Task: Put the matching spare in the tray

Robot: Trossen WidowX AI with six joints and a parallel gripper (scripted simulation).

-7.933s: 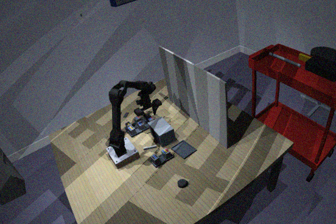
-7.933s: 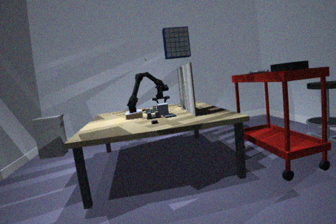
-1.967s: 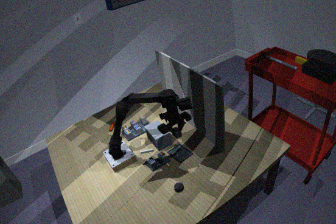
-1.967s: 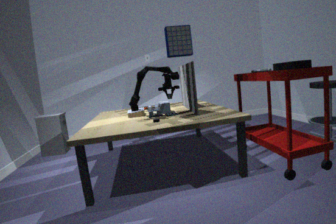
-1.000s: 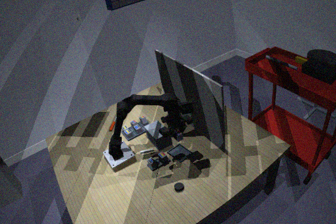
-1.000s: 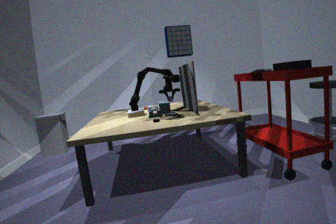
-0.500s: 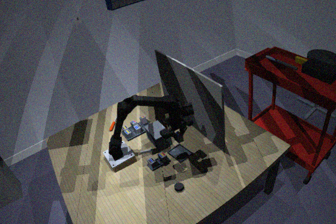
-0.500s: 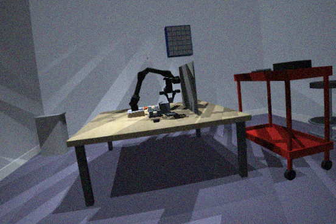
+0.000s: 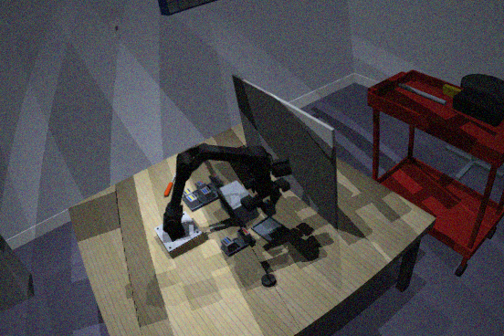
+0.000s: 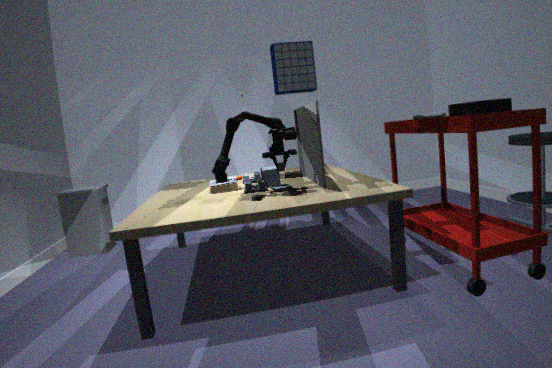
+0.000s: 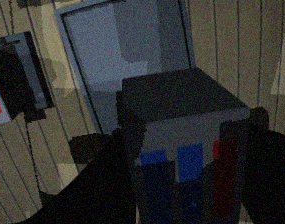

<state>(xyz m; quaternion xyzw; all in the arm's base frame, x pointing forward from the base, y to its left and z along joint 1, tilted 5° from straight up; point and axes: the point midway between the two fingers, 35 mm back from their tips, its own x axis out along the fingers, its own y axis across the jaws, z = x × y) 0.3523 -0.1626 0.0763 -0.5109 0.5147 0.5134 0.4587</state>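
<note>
The dark-rimmed tray lies 1 cm behind my gripper tip and 10 cm below it. Round my gripper tip: black puck 15 cm behind, 23 cm to the right, 10 cm below; then dark spare block 2 cm above; then grey mounted unit 5 cm behind, 19 cm to the left, 6 cm below.
</note>
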